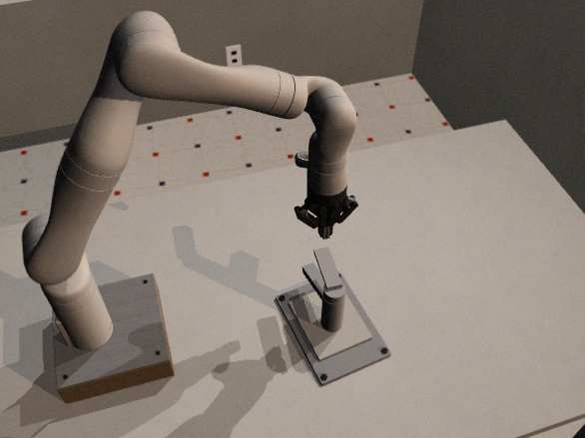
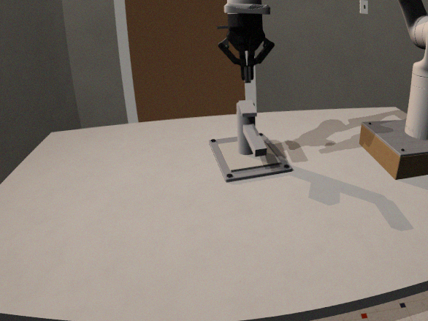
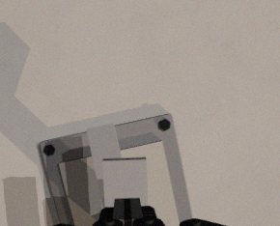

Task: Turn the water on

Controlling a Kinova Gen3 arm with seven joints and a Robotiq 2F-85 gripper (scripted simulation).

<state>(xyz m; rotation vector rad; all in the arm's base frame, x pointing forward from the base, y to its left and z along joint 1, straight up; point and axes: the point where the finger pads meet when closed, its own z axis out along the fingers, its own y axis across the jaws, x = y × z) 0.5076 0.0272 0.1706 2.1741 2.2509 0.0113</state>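
The flat lever is 9 cm below my hand and 3 cm to the right of it. From my hand the other things lie so: grey tap (14 cm below, 6 cm to the right); then plate frame (23 cm below, 8 cm to the right).
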